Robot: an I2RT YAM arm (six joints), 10 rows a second.
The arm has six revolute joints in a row. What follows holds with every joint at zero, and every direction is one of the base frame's. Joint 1 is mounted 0.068 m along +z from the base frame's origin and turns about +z. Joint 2 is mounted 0.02 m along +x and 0.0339 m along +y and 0.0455 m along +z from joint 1 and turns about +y. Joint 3 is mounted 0.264 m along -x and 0.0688 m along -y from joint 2 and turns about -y. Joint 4 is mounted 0.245 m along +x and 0.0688 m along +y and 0.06 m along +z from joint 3 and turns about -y. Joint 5 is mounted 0.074 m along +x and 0.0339 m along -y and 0.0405 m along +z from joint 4 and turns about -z. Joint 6 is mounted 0.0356 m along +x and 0.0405 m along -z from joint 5 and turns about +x. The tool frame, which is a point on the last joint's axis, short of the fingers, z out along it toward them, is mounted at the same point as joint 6; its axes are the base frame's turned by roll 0, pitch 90 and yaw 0 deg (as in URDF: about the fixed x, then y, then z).
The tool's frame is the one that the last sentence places.
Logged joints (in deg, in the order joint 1, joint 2, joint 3, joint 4, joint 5, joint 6), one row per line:
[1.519, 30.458, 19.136, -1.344, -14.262, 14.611]
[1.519, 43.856, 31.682, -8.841, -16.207, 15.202]
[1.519, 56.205, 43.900, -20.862, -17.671, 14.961]
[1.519, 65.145, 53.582, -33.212, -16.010, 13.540]
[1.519, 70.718, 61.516, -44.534, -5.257, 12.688]
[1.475, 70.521, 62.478, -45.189, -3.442, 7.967]
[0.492, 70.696, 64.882, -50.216, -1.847, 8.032]
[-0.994, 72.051, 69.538, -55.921, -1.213, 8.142]
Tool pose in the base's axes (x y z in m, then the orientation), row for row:
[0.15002, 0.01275, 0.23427, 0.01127, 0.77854, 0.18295, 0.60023]
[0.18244, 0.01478, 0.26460, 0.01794, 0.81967, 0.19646, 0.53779]
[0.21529, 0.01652, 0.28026, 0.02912, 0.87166, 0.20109, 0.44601]
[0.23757, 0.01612, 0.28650, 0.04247, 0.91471, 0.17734, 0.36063]
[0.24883, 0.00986, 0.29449, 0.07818, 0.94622, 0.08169, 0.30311]
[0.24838, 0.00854, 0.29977, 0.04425, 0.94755, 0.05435, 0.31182]
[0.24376, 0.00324, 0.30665, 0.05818, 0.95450, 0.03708, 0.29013]
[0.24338, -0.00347, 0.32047, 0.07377, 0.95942, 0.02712, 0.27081]
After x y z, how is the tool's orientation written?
As a quaternion, x y z w.
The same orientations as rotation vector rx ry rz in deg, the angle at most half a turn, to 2 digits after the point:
[1.50, 103.40, 24.30]
[2.45, 111.74, 26.78]
[4.13, 123.71, 28.54]
[6.27, 135.06, 26.19]
[11.87, 143.69, 12.41]
[6.69, 143.27, 8.22]
[8.89, 145.89, 5.67]
[11.39, 148.08, 4.19]

